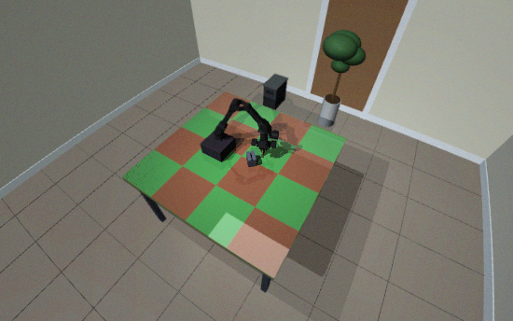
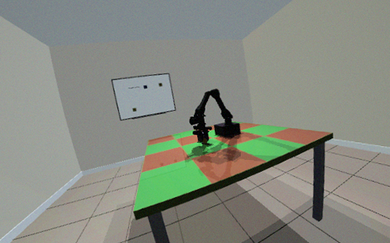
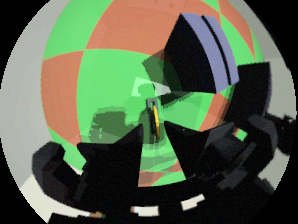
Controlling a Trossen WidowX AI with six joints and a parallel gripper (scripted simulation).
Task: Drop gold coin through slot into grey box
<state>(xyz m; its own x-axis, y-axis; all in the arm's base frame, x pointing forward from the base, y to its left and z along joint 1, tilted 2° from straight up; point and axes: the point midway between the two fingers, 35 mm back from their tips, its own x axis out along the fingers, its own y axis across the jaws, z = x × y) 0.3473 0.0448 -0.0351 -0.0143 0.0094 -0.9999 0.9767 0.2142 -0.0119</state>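
My gripper tip is now 10 mm above the thin gold coin.
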